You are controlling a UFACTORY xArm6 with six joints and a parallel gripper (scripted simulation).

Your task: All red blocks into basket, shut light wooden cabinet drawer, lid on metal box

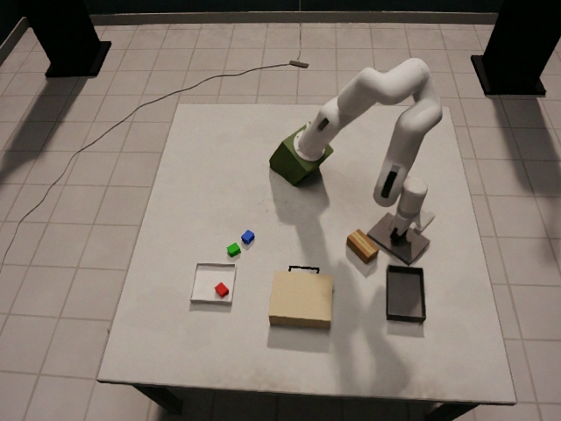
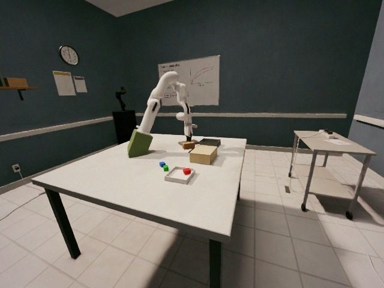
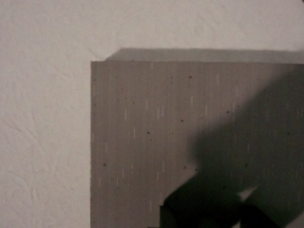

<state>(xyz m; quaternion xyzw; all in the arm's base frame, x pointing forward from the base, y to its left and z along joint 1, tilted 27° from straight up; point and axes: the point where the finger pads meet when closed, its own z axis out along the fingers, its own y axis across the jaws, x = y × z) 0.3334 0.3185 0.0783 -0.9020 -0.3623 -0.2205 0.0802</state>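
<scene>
Now: hand 30 mm above the grey metal lid. From my hand the other things lie so: blue block 560 mm to the right, 30 mm below; then light wooden cabinet 250 mm ahead, 360 mm to the right; then drawer 240 mm ahead, 360 mm to the right.
</scene>
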